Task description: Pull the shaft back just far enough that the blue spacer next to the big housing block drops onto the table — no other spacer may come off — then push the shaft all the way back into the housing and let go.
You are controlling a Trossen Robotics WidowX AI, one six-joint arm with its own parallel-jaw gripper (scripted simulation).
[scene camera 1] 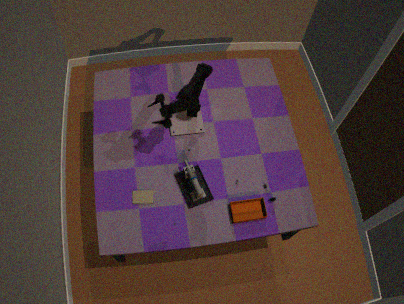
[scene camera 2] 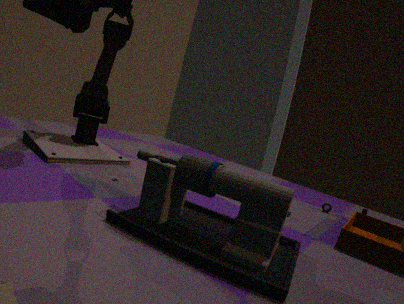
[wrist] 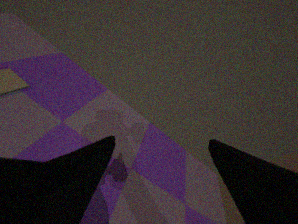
One and the same spot on a housing block: (scene camera 2: 249, 250) is (scene camera 1: 194, 194).
